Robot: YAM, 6 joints.
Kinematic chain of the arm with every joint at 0, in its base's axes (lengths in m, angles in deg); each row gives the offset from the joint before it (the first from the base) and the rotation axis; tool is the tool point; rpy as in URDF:
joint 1: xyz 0 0 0.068 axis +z
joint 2: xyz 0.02 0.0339 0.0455 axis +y
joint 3: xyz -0.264 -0.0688 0 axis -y
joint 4: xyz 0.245 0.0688 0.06 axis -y
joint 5: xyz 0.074 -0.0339 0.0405 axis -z
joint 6: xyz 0.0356 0 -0.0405 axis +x
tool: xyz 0 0 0 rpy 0 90 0
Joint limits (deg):
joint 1: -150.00..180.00
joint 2: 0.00..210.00
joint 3: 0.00..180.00
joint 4: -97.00..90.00
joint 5: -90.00..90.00
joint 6: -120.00..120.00
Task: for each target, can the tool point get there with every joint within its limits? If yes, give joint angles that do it. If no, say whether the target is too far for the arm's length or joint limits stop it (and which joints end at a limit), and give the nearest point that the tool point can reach.
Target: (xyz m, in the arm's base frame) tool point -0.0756 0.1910 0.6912
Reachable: yes | joints 103.08 102.87 160.65 3.49 -58.78 12.30
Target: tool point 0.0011 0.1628 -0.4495
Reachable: no: joint limits stop it (at a limit: joint 2) | nearest point 0.0012 0.1780 -0.3734 | short by 0.078 m
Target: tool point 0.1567 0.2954 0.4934
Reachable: yes | joints 67.03 101.19 130.86 -63.35 54.56 -47.82
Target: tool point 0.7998 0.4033 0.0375
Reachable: no: too far | nearest point 0.5746 0.2897 0.0594 | short by 0.253 m
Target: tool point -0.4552 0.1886 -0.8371
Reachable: no: too far | nearest point -0.3252 0.1347 -0.3653 | short by 0.492 m
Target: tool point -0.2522 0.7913 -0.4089
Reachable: no: too far | nearest point -0.1667 0.5232 -0.2201 | short by 0.339 m
